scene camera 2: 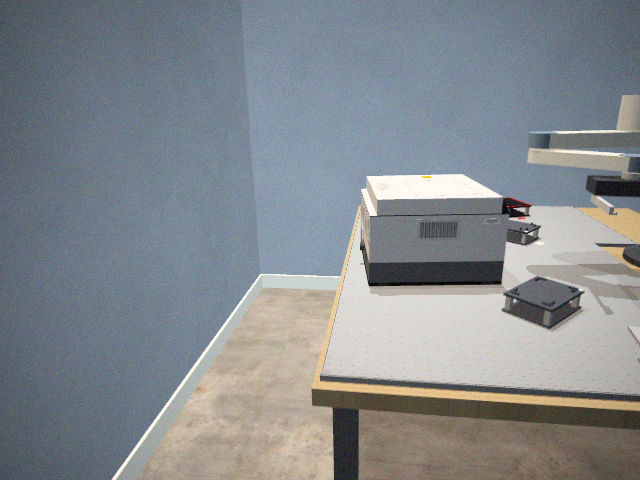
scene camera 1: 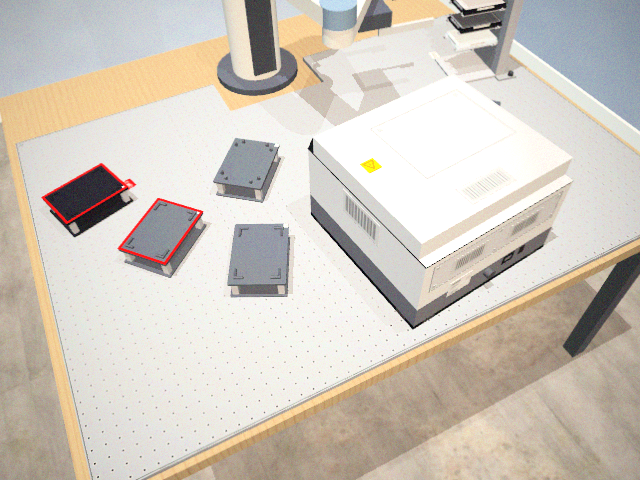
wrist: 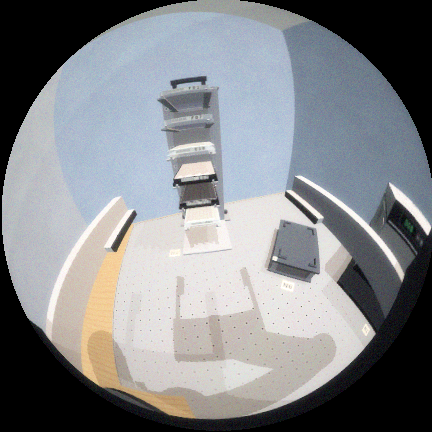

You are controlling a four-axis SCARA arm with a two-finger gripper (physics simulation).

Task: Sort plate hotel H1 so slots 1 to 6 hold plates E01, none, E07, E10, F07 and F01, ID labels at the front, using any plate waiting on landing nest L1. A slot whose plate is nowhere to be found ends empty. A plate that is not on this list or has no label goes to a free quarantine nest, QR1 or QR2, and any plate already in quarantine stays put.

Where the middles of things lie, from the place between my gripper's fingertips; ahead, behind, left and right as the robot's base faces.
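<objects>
The plate hotel H1 (wrist: 200, 134) is 4 cm below my hand, 2 cm ahead of it and 27 cm to the left of it. I find landing nest L1 (scene camera 1: 259, 252) a good way below my hand, far ahead of it and far to the right of it. The white instrument (scene camera 1: 406, 273) is 14 cm below my hand, 28 cm to the right of it and 50 cm ahead of it, while nest N6 (scene camera 2: 532, 292) is 20 cm below my hand, 3 cm to the left of it and 23 cm ahead of it.
</objects>
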